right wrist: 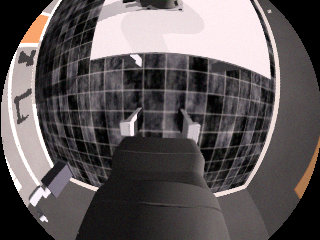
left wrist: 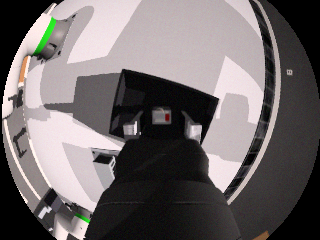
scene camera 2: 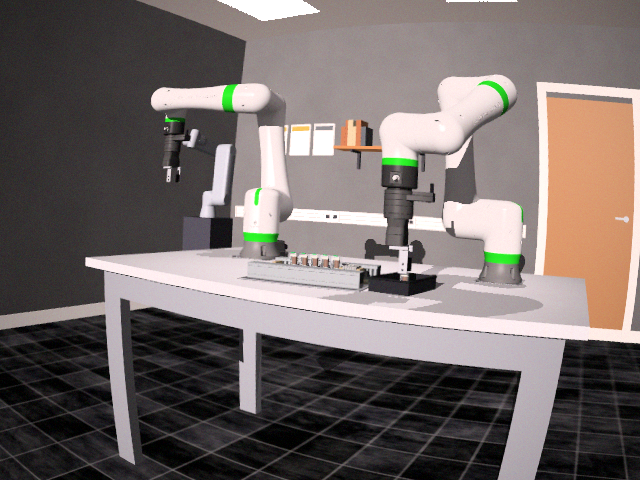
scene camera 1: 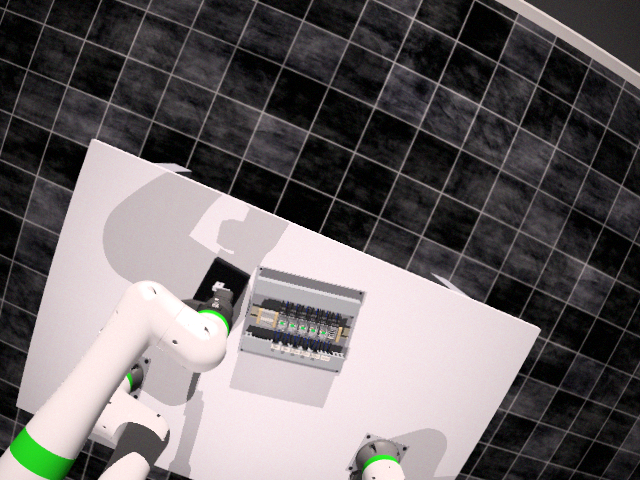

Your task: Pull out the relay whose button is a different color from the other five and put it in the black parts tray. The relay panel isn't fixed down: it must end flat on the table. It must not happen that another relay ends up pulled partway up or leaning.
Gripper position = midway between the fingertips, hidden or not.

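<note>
Scene camera 1 shows a grey relay panel (scene camera 1: 345, 302) and a black parts tray (scene camera 1: 232, 280). In scene camera 2 there are the left gripper (scene camera 2: 404, 272) and the black parts tray (scene camera 2: 419, 283). The left wrist view takes in the grey relay panel (left wrist: 105, 164), the black parts tray (left wrist: 136, 91) and the left gripper (left wrist: 162, 118). The right wrist view shows the right gripper (right wrist: 160, 115). The grey relay panel is out of frame in the right wrist view. The black parts tray is out of frame in the right wrist view.
</note>
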